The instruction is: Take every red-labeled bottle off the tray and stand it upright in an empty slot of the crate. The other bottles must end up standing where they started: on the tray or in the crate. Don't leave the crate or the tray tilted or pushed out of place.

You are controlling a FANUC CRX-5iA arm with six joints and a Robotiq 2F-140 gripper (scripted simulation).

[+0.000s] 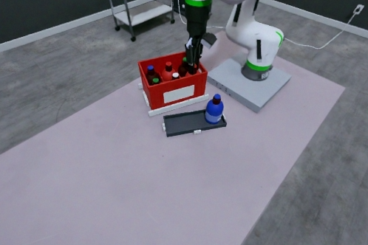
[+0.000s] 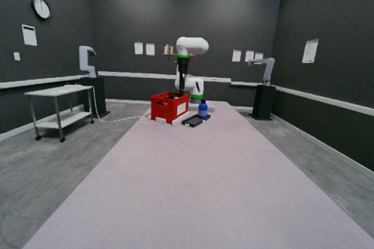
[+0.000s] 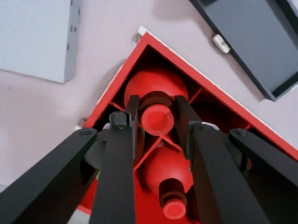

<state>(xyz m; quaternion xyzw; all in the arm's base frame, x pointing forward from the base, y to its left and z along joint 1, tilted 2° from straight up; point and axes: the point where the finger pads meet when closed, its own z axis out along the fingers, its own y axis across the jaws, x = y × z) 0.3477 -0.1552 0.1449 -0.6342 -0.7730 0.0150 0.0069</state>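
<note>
My hand is 8 cm above the red bottle. The rest, counted from my hand: blue bottle (18 cm to the left, 11 cm below, 5 cm ahead); red crate (11 cm below, 8 cm to the right, 6 cm ahead); dark tray (18 cm below, 13 cm to the left, 13 cm ahead).
</note>
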